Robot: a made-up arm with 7 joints. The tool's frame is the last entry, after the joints.
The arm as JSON. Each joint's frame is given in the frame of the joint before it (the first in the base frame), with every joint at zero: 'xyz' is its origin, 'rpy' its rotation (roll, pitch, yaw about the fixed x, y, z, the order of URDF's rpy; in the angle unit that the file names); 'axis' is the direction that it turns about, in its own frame. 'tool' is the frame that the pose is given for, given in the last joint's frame.
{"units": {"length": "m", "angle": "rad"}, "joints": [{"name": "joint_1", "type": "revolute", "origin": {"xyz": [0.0, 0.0, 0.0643], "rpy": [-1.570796, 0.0, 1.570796]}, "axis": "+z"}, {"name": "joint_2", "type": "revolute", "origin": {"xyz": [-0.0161, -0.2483, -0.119], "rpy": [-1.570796, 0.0, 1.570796]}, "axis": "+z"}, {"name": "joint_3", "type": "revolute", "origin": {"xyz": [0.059, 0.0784, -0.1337], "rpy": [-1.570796, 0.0, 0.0]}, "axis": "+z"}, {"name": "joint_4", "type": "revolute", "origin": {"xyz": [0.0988, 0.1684, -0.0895], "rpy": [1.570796, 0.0, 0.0]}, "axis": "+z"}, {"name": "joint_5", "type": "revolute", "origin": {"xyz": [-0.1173, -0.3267, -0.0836], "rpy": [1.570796, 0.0, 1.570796]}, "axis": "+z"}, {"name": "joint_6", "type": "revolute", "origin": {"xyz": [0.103, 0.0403, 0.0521], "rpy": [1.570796, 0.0, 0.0]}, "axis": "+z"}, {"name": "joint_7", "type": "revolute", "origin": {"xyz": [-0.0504, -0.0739, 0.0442], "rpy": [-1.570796, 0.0, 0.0]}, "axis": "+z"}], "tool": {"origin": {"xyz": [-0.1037, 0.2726, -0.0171], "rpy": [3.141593, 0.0, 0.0]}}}
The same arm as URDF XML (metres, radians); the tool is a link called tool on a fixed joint. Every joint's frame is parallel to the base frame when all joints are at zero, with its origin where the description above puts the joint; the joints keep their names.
<robot name="arm">
  <joint name="tool_joint" type="fixed">
    <parent link="link7"/>
    <child link="tool"/>
    <origin xyz="-0.1037 -0.2726 0.0171" rpy="0 0 0"/>
  </joint>
  <joint name="joint_7" type="continuous">
    <parent link="link6"/>
    <child link="link7"/>
    <origin xyz="-0.0504 0.0442 0.0739"/>
    <axis xyz="0 0 -1"/>
  </joint>
  <joint name="joint_6" type="continuous">
    <parent link="link5"/>
    <child link="link6"/>
    <origin xyz="0.103 -0.0403 -0.0521"/>
    <axis xyz="0 1 0"/>
  </joint>
  <joint name="joint_5" type="continuous">
    <parent link="link4"/>
    <child link="link5"/>
    <origin xyz="-0.3267 0.0836 0.1173"/>
    <axis xyz="0 0 -1"/>
  </joint>
  <joint name="joint_4" type="continuous">
    <parent link="link3"/>
    <child link="link4"/>
    <origin xyz="-0.0895 0.1684 -0.0988"/>
    <axis xyz="0 -1 0"/>
  </joint>
  <joint name="joint_3" type="continuous">
    <parent link="link2"/>
    <child link="link3"/>
    <origin xyz="0.0784 0.1337 -0.059"/>
    <axis xyz="1 0 0"/>
  </joint>
  <joint name="joint_2" type="continuous">
    <parent link="link1"/>
    <child link="link2"/>
    <origin xyz="0.119 -0.0161 0.2483"/>
    <axis xyz="0 -1 0"/>
  </joint>
  <joint name="joint_1" type="continuous">
    <parent link="base_link"/>
    <child link="link1"/>
    <origin xyz="0 0 0.0643"/>
    <axis xyz="-1 0 0"/>
  </joint>
  <link name="base_link"/>
  <link name="link1"/>
  <link name="link2"/>
  <link name="link3"/>
  <link name="link4"/>
  <link name="link5"/>
  <link name="link6"/>
  <link name="link7"/>
  <link name="tool"/>
</robot>

